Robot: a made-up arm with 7 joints. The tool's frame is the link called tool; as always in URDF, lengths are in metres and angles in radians. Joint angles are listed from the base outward. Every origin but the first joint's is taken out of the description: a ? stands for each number. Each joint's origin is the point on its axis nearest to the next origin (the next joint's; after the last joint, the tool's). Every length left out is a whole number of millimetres.
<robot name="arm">
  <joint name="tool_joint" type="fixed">
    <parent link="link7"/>
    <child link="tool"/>
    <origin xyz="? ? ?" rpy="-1.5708 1.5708 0"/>
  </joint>
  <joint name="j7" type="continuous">
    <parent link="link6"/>
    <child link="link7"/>
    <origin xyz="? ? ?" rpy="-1.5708 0 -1.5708"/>
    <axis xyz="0 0 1"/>
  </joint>
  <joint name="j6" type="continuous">
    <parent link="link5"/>
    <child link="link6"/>
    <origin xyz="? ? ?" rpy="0 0 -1.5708"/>
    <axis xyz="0 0 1"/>
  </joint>
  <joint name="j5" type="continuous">
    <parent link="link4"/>
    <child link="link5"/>
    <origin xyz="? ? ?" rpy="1.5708 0 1.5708"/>
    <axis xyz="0 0 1"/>
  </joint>
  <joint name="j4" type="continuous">
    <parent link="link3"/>
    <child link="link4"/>
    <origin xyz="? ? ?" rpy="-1.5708 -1.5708 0"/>
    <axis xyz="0 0 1"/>
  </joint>
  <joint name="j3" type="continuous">
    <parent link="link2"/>
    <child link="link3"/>
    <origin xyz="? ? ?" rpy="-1.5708 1.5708 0"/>
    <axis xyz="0 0 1"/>
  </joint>
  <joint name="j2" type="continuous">
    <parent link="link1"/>
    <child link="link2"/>
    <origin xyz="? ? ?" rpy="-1.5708 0 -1.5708"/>
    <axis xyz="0 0 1"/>
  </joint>
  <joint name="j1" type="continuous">
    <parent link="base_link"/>
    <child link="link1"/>
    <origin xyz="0 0 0.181" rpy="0 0 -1.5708"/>
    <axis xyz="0 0 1"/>
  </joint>
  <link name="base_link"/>
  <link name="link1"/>
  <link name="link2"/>
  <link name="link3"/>
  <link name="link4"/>
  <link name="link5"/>
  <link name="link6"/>
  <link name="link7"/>
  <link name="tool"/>
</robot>
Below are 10 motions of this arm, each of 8 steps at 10 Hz.
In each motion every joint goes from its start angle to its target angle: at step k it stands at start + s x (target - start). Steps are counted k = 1, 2, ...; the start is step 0. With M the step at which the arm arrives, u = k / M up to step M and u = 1 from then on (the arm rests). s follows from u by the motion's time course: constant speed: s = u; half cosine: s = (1 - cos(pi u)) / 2; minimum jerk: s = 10 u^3 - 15 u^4 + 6 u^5.
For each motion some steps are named. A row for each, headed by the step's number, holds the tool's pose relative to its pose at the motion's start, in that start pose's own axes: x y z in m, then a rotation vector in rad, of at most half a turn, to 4 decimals.
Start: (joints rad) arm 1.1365 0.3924 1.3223 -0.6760 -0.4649 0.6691 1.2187
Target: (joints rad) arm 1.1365 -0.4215 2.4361 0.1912 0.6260 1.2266 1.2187
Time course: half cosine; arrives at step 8
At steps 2, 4, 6, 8:
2: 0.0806 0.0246 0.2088 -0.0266 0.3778 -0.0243
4: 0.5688 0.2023 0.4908 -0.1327 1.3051 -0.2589
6: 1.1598 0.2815 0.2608 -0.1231 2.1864 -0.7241
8: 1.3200 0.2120 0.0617 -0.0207 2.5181 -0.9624

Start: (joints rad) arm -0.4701 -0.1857 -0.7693 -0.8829 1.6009 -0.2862 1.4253
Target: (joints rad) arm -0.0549 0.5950 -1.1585 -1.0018 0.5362 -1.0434 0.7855
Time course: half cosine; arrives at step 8
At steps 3, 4, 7, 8:
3: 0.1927 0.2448 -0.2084 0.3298 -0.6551 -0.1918
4: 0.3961 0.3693 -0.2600 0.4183 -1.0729 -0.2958
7: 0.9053 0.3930 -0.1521 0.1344 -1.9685 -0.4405
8: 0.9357 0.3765 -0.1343 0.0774 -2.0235 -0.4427

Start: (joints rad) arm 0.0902 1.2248 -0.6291 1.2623 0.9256 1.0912 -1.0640
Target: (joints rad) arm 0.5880 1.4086 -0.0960 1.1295 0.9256 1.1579 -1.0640
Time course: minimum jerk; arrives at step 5
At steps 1, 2, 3, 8:
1: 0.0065 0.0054 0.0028 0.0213 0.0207 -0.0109
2: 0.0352 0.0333 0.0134 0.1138 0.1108 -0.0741
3: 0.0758 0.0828 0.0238 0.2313 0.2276 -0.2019
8: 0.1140 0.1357 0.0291 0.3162 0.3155 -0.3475

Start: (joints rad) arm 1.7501 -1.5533 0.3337 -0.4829 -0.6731 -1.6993 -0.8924
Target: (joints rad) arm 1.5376 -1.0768 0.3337 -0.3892 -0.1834 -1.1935 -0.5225
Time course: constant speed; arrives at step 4
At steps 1, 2, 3, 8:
1: -0.0008 0.0709 -0.1063 -0.2274 -0.2452 -0.1692
2: 0.0448 0.1070 -0.2213 -0.4406 -0.5014 -0.3381
3: 0.1324 0.1060 -0.3230 -0.6310 -0.7697 -0.5094
8: 0.2522 0.0728 -0.3911 -0.7886 -1.0510 -0.6846

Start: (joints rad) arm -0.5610 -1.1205 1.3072 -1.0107 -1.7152 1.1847 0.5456
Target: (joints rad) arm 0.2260 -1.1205 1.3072 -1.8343 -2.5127 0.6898 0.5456
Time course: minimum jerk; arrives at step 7
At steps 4, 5, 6, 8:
4: 0.1486 -0.3085 -0.1125 -0.6463 0.0397 0.5240
5: 0.2316 -0.3966 -0.0428 -0.7615 0.2047 0.7062
6: 0.2839 -0.4345 0.0020 -0.7864 0.3161 0.7960
8: 0.2944 -0.4411 0.0106 -0.7879 0.3386 0.8122

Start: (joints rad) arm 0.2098 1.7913 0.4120 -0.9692 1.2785 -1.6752 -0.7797
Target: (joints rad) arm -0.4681 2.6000 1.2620 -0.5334 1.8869 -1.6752 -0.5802
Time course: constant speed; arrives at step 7
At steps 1, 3, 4, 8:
1: 0.0321 0.0980 -0.0802 -0.0019 -0.1946 -0.1736
3: 0.1812 0.2653 -0.2221 0.0432 -0.6020 -0.4712
4: 0.2848 0.3352 -0.2658 0.0987 -0.8055 -0.5930
8: 0.5859 0.5297 -0.2373 0.4344 -1.3406 -0.8378

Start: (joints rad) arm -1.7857 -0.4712 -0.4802 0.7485 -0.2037 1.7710 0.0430
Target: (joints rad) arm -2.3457 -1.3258 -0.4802 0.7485 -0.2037 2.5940 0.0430
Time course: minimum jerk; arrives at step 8
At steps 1, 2, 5, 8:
1: -0.0033 0.0140 0.0056 -0.0021 0.0111 -0.0256
2: -0.0136 0.0899 0.0366 -0.0161 0.0728 -0.1635
5: 0.2077 0.5105 0.1803 -0.2619 0.5528 -1.0500
8: 0.3753 0.5892 0.1499 -0.4754 0.7721 -1.3665

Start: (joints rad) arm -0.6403 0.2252 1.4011 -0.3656 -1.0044 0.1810 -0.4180
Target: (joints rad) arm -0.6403 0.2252 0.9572 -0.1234 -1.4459 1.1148 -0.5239
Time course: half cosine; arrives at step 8
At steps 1, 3, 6, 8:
1: -0.0103 0.0024 -0.0063 0.0060 -0.0111 0.0017
3: -0.0860 0.0125 -0.0477 0.0574 -0.0847 0.0149
6: -0.2440 -0.0064 -0.1079 0.1999 -0.1996 0.0417
8: -0.2860 -0.0206 -0.1176 0.2452 -0.2214 0.0478

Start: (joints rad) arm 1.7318 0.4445 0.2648 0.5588 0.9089 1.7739 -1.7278
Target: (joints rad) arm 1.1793 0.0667 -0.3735 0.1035 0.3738 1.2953 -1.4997
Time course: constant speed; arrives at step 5
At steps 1, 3, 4, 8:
1: 0.0419 -0.0545 0.1458 0.0439 0.2097 0.1113
3: 0.2095 -0.1755 0.4121 0.0015 0.6066 0.3897
4: 0.3242 -0.2105 0.5307 -0.0800 0.7920 0.5360
8: 0.4473 -0.2153 0.6394 -0.1945 0.9703 0.6745

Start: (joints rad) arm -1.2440 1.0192 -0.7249 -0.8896 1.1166 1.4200 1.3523
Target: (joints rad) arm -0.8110 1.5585 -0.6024 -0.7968 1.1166 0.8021 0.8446
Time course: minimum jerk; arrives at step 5
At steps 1, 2, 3, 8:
1: -0.0089 -0.0016 -0.0015 0.0451 -0.0045 0.0252
2: -0.0494 -0.0106 -0.0040 0.2500 -0.0109 0.1333
3: -0.1066 -0.0296 0.0033 0.5435 0.0151 0.2684
8: -0.1542 -0.0523 0.0196 0.8007 0.0671 0.3654

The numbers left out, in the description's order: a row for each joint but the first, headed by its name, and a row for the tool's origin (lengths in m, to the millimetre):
tool: -0.08 -0.009 0
j7: 0.538 -0.071 0
j6: 0.098 0.151 0
j5: -0.038 0.095 0
j4: 0.104 -0.293 0
j3: -0.053 0.175 0
j2: 0.288 -0.114 0

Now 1 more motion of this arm.
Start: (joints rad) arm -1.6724 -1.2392 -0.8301 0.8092 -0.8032 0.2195 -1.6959
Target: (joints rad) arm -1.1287 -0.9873 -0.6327 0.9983 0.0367 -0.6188 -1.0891
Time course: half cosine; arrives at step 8
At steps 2, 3, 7, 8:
2: 0.0203 0.0431 -0.0122 -0.1206 -0.0262 -0.0414
3: 0.0422 0.0894 -0.0214 -0.2544 -0.0466 -0.0898
7: 0.1194 0.2727 -0.0246 -0.7849 -0.0369 -0.2973
8: 0.1234 0.2836 -0.0237 -0.8150 -0.0317 -0.3094

